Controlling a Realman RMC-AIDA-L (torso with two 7-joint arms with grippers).
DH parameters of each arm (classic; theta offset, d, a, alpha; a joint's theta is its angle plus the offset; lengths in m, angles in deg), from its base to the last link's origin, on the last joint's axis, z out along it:
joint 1: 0 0.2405 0 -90
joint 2: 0 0 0 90
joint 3: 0 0.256 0 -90
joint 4: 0 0 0 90
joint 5: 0 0.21 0 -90
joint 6: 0 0 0 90
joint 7: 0 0.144 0 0
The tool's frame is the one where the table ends.
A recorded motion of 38 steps. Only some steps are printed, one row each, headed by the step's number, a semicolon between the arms.
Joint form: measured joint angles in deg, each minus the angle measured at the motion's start. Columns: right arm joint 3, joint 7, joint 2, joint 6, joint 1, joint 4, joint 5; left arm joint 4, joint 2, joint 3, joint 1, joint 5, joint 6, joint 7.
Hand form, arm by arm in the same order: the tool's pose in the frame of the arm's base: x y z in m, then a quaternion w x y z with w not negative. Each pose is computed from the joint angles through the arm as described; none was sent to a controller.
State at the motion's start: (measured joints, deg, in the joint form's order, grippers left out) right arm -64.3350 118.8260 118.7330 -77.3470 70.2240 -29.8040 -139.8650; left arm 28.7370 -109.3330 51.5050 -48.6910 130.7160 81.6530 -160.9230
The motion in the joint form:
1: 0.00 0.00 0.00 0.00 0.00 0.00 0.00; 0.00 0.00 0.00 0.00 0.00 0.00 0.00
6: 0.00 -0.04 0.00 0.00 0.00 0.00 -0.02; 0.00 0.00 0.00 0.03 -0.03 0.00 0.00
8: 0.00 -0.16 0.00 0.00 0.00 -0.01 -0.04; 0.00 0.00 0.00 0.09 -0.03 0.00 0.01
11: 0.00 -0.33 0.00 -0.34 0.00 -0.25 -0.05; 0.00 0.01 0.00 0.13 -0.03 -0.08 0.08
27: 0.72 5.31 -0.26 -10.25 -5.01 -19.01 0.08; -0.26 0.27 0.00 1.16 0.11 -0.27 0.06
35: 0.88 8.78 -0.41 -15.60 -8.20 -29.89 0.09; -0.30 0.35 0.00 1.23 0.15 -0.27 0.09
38: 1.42 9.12 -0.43 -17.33 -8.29 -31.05 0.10; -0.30 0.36 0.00 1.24 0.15 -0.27 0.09
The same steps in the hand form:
1: 0.0829 0.4180 -0.0704 0.03300 -0.98051 0.15553 -0.11542; -0.2311 0.3998 0.0115 0.05558 -0.70378 -0.70693 -0.04314
6: 0.0830 0.4180 -0.0704 0.03301 -0.98055 0.15514 -0.11559; -0.2312 0.3997 0.0115 0.05548 -0.70358 -0.70712 -0.04336
8: 0.0830 0.4181 -0.0703 0.03299 -0.98071 0.15401 -0.11575; -0.2317 0.3995 0.0115 0.05550 -0.70327 -0.70743 -0.04333
11: 0.0823 0.4177 -0.0698 0.03132 -0.98113 0.15141 -0.11611; -0.2320 0.3995 0.0116 0.05626 -0.70341 -0.70721 -0.04358
27: 0.0578 0.4164 -0.0267 0.05449 -0.98482 0.13978 -0.08727; -0.2409 0.3957 0.0130 0.05962 -0.69571 -0.71460 -0.04206
35: 0.0494 0.4094 -0.0006 0.07400 -0.98498 0.13480 -0.07848; -0.2418 0.3955 0.0136 0.06030 -0.69530 -0.71497 -0.04161
38: 0.0481 0.4066 0.0033 0.06889 -0.98521 0.13547 -0.07910; -0.2419 0.3955 0.0136 0.06039 -0.69524 -0.71503 -0.04161

